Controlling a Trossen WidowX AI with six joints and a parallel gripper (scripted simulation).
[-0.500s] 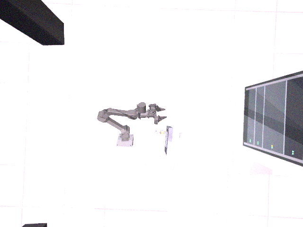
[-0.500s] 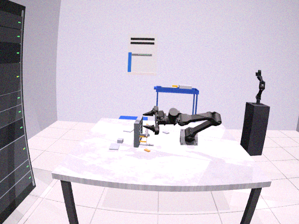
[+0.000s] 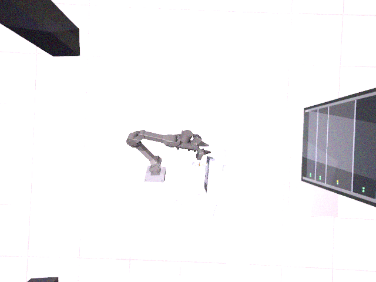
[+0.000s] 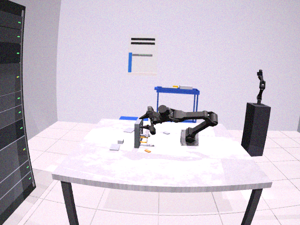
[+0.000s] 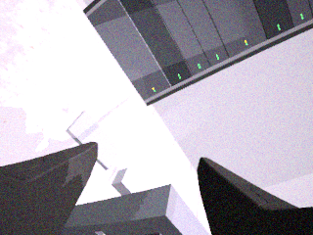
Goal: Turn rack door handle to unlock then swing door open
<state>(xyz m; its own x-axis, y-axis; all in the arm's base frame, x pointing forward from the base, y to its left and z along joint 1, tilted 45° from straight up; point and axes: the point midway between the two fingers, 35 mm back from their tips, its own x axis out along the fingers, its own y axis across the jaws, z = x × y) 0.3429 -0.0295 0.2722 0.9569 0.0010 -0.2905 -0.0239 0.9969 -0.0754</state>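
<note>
Now: the orange handle 11 cm to the right of my gripper tip, 11 cm below it and 7 cm behind it. From my gripper tip the other things lie so: orange piece (21 cm below, 6 cm behind, 1 cm to the right).
</note>
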